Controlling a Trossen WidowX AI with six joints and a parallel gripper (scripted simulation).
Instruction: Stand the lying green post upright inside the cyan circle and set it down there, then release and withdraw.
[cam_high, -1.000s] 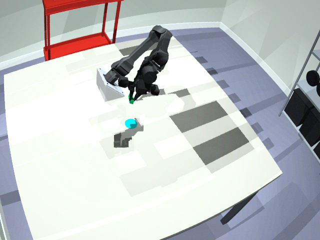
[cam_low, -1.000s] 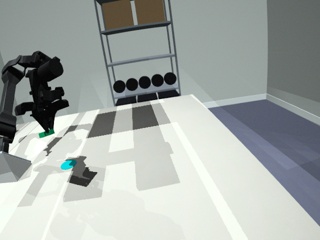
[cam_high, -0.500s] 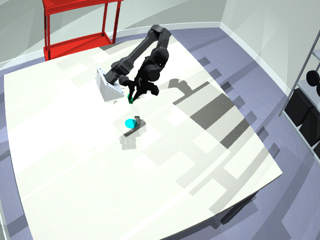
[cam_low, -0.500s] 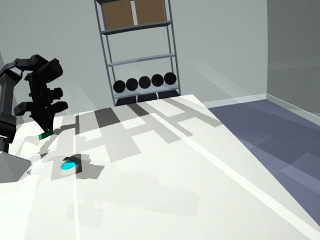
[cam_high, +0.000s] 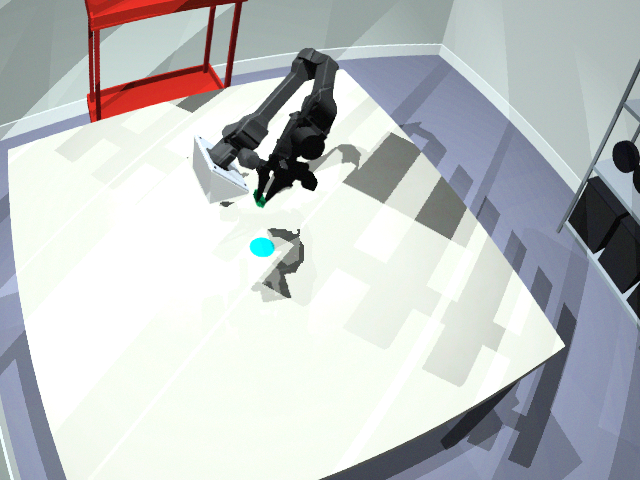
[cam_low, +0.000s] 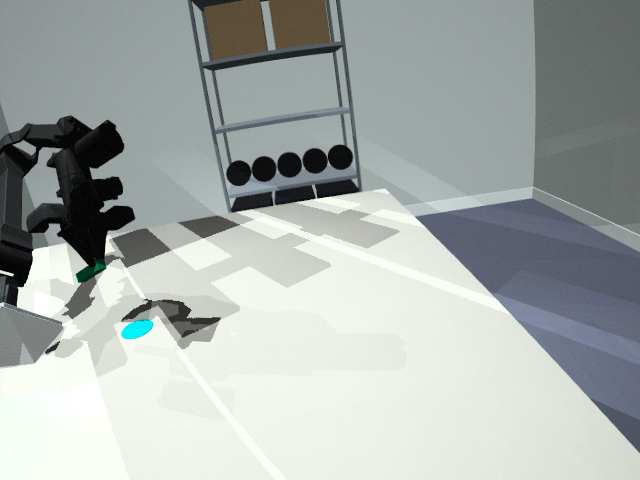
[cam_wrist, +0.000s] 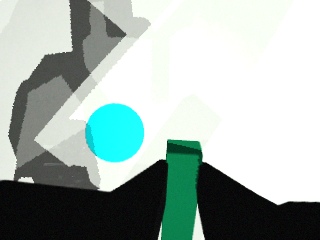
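My gripper tip is 13 cm above the cyan circle, 2 cm short of it and 1 cm to the right of it. Round my gripper tip: green post: 2 cm behind, 1 cm below.
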